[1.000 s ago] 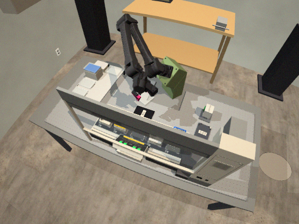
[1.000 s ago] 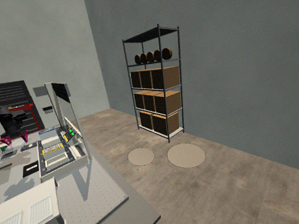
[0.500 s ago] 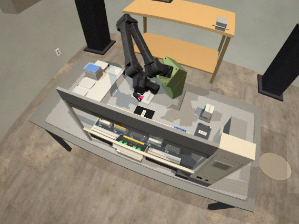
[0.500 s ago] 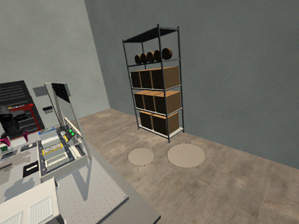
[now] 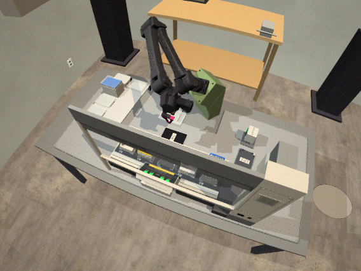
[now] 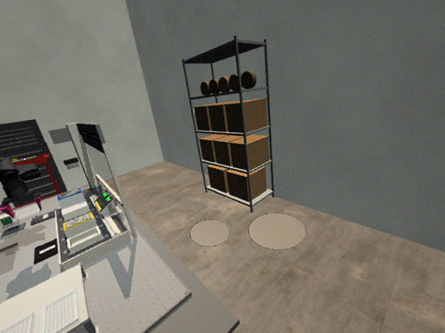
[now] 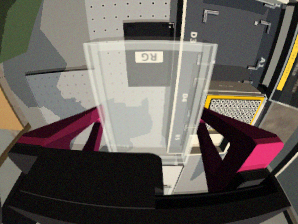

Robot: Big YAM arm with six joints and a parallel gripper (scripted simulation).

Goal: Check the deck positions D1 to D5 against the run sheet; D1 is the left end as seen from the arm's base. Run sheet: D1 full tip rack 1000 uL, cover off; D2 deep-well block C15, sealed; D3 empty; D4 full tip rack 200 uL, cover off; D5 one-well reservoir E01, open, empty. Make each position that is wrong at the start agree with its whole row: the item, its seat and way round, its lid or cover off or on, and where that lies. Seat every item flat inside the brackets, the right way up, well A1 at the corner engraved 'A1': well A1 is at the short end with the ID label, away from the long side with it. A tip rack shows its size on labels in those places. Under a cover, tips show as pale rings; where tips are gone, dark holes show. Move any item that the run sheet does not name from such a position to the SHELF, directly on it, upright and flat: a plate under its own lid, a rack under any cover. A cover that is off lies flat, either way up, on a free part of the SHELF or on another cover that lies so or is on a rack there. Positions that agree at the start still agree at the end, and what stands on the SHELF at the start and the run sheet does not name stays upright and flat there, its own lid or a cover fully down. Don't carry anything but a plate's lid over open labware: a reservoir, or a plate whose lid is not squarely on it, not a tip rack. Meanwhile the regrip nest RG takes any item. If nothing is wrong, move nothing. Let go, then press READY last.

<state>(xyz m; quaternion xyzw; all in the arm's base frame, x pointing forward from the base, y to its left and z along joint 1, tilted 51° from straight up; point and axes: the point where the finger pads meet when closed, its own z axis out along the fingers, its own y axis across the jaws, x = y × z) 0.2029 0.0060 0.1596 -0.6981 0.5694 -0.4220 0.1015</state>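
Now: hand right at the clear tip-rack cover. From my hand the other things lie so: yellow-labelled tip rack: 17 cm ahead, 12 cm below, 7 cm to the right; one-well reservoir: 20 cm to the right, 16 cm ahead, 15 cm below; black regrip nest: 21 cm below.
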